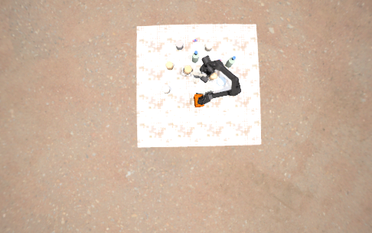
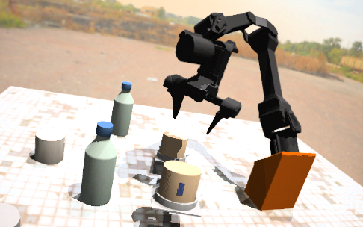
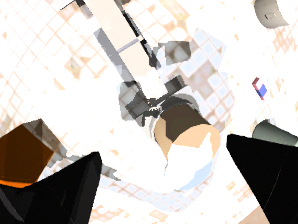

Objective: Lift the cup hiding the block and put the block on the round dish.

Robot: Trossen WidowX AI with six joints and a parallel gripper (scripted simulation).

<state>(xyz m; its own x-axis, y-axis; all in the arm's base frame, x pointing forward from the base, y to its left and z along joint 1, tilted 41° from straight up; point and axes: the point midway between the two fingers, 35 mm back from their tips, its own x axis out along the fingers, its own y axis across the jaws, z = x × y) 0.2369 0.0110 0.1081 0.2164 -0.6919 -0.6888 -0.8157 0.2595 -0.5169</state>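
My gripper tip is 40 mm short of the balance beam, 80 mm to the right of it and 110 mm above it.
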